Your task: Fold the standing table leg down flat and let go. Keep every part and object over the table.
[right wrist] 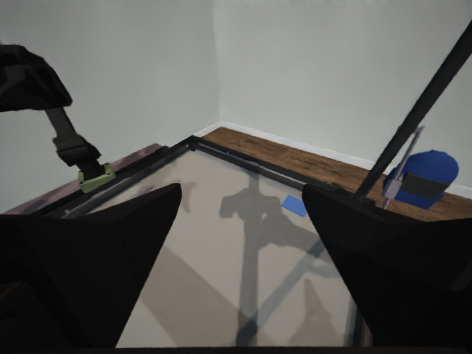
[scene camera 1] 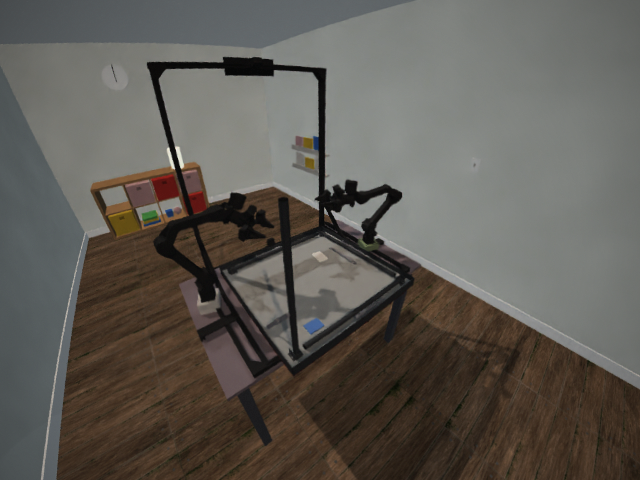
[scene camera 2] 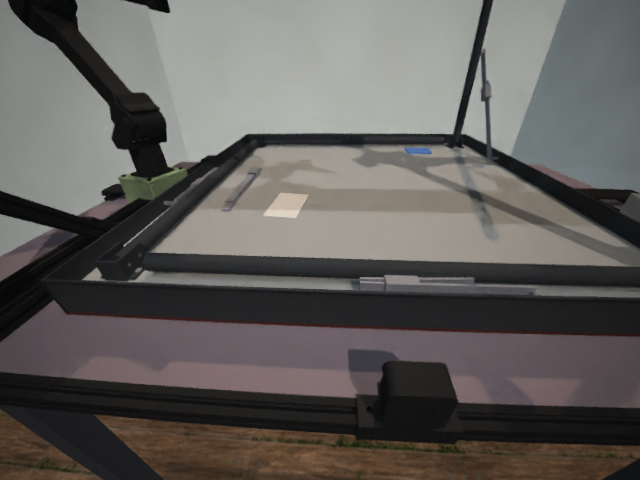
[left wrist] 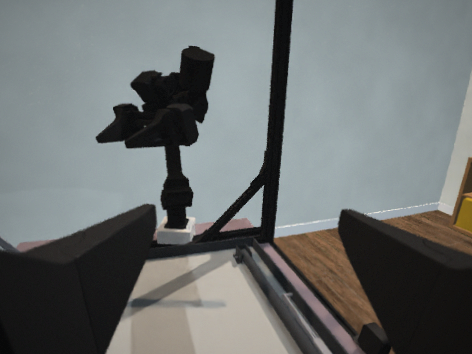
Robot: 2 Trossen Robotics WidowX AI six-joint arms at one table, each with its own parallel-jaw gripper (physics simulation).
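Frame: origin at the left arm's base, x right, y ahead, z up, level; centimetres.
Seen in the pictures: left gripper, fingertip midpoint: point(scene camera 1: 317, 202) point(left wrist: 248, 217); right gripper, fingertip midpoint: point(right wrist: 242, 190) point(scene camera 1: 269, 232) point(left wrist: 110, 142); left arm's base, link origin: point(right wrist: 94, 172) point(scene camera 1: 368, 241) point(scene camera 2: 153, 172); right arm's base, link origin: point(scene camera 1: 208, 296) point(left wrist: 176, 223).
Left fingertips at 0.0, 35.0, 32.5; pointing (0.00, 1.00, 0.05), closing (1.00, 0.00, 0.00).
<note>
Offsets run from my left fingertips to a thing's top centre, as dx, dy, dz. "*": to the spot under its first point.
A long dark table leg point(scene camera 1: 287, 268) point(scene camera 2: 471, 72) point(right wrist: 417, 115) stands upright at the front corner of the upturned tabletop point(scene camera 1: 356, 289) point(scene camera 2: 336, 227) in scene camera 1. A thin grey brace {* -51.3, +35.3, -21.9} point(scene camera 2: 486, 108) point(right wrist: 400, 175) stands beside it. My right gripper point(scene camera 1: 268, 231) point(right wrist: 242, 190) is open with nothing between its fingers, above the tabletop and to the left of the leg in scene camera 1, apart from it. My left gripper point(scene camera 1: 321, 202) point(left wrist: 248, 217) is open and empty, high over the far side, away from the leg. It does not show clearly in scene camera 2.
A blue card {-48.3, +19.4, -33.7} point(scene camera 1: 313, 325) point(scene camera 2: 417, 150) point(right wrist: 294, 205) lies near the leg's foot. A pale card {* -0.7, -0.8, -35.4} point(scene camera 1: 319, 256) point(scene camera 2: 286, 205) lies farther back beside a thin grey brace {-4.9, -13.8, -33.4} point(scene camera 1: 343, 255) point(scene camera 2: 241, 189). Other legs lie folded along the rim. A black overhead frame point(scene camera 1: 321, 149) point(left wrist: 279, 100) stands behind the tabletop.
</note>
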